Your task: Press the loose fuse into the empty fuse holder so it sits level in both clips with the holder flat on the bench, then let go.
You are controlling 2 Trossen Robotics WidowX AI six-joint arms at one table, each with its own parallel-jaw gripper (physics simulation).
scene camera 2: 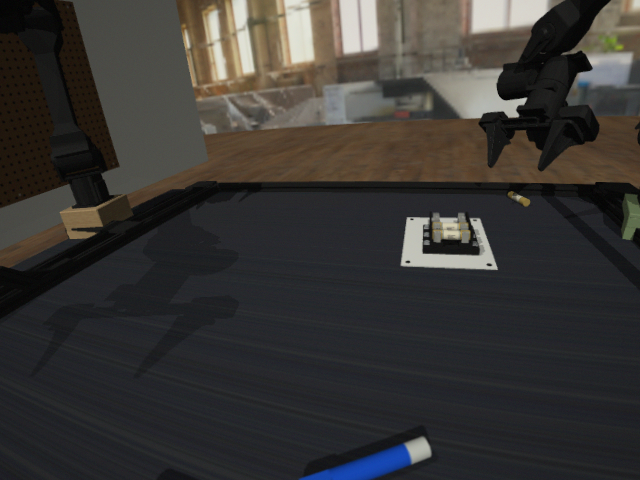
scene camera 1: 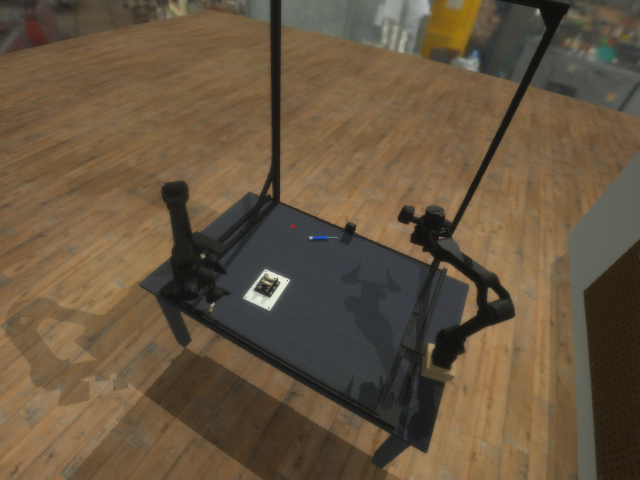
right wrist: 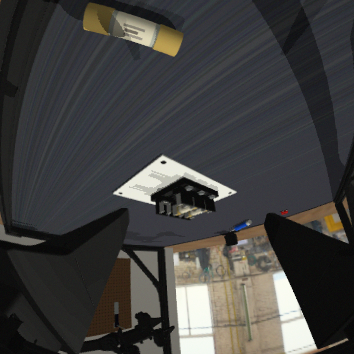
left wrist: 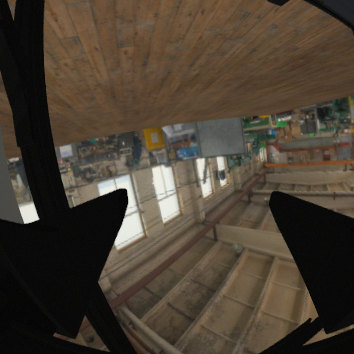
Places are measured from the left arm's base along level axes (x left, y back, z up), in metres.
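Pixels of known places: left gripper, fingertip midpoint: point(scene camera 1: 421, 210) point(right wrist: 168, 321) point(left wrist: 200, 197); right gripper, fingertip midpoint: point(scene camera 2: 513, 168) point(scene camera 1: 228, 283) point(right wrist: 198, 218); left arm's base, link origin: point(scene camera 2: 93, 202) point(scene camera 1: 441, 359).
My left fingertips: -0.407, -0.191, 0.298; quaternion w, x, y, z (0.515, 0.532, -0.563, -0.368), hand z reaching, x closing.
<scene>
For each thing: its top centre in the pictures, then the offset to it from my left fingertips, as dx, dy, dz. "spot": a spot on its surface instead. Level surfaces: height alone.
- loose fuse, top centre: point(right wrist: 132, 31) point(scene camera 2: 519, 194) point(scene camera 1: 211, 305) +0.446, -0.680, -0.346
- bench, surface height: dz -0.360
- blue screwdriver, top centre: point(scene camera 2: 327, 476) point(right wrist: 238, 228) point(scene camera 1: 323, 236) -0.077, -0.373, -0.346
- small red item, top centre: point(right wrist: 284, 212) point(scene camera 1: 292, 226) -0.097, -0.540, -0.352
- black block, surface spot: point(right wrist: 231, 238) point(scene camera 1: 347, 228) spot: -0.159, -0.277, -0.331
The loose fuse point(scene camera 1: 211, 307) point(scene camera 2: 518, 198) point(right wrist: 133, 31), with brass caps and a white label, lies on the bench point(scene camera 1: 330, 304) near its edge. The black fuse holder point(scene camera 1: 267, 285) point(scene camera 2: 450, 248) point(right wrist: 185, 190) sits flat on a white card point(scene camera 1: 268, 304) point(scene camera 2: 413, 253) point(right wrist: 162, 168). Two fuses sit in it; the clip pair at its back in scene camera 2 is empty. My right gripper point(scene camera 1: 226, 281) point(scene camera 2: 515, 167) point(right wrist: 198, 218) is open and empty, above the bench on the loose fuse's side of the holder. My left gripper point(left wrist: 200, 197) is open, raised, facing the room.
A blue screwdriver point(scene camera 1: 319, 238) point(scene camera 2: 369, 465) point(right wrist: 242, 225) and a small red item point(scene camera 1: 293, 226) point(right wrist: 284, 212) lie toward the far side in scene camera 1. A black block point(scene camera 1: 350, 227) point(right wrist: 231, 238) stands at that edge. Black frame rails run along the bench sides.
</scene>
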